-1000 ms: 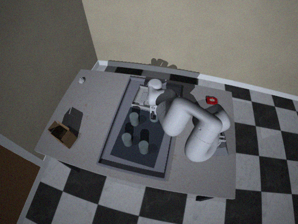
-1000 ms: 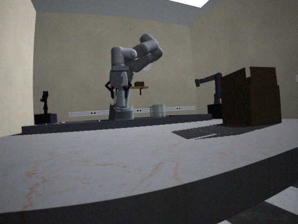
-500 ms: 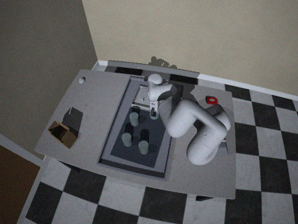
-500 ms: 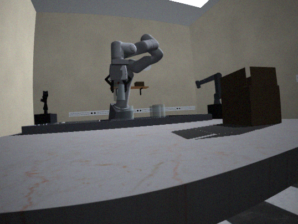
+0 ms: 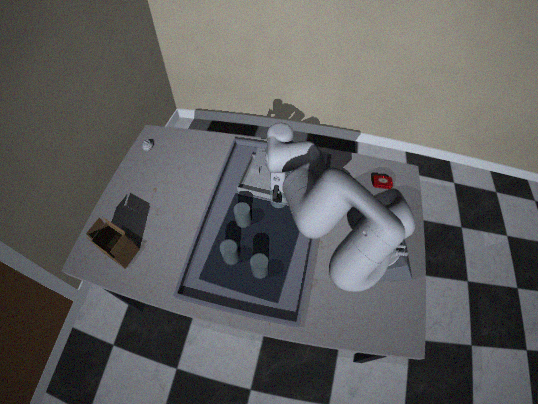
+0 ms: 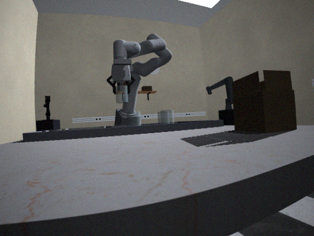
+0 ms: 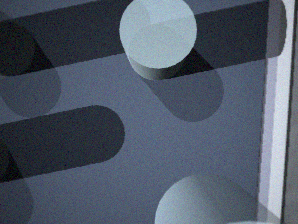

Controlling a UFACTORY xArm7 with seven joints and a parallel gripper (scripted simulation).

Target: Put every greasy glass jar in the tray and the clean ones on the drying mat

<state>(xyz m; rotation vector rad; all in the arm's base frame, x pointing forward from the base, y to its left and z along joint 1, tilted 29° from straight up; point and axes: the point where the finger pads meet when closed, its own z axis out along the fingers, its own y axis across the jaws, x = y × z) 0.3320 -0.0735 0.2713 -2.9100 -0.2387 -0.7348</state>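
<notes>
My hand is 9 cm short of the light grey tray, 19 cm to the left of it and 21 cm above it. Also, from my hand: dark drying mat: 5 cm ahead, 13 cm to the left, 21 cm below; red object: 36 cm behind, 40 cm to the right, 20 cm below; cardboard box: 55 cm ahead, 41 cm to the left, 15 cm below.
</notes>
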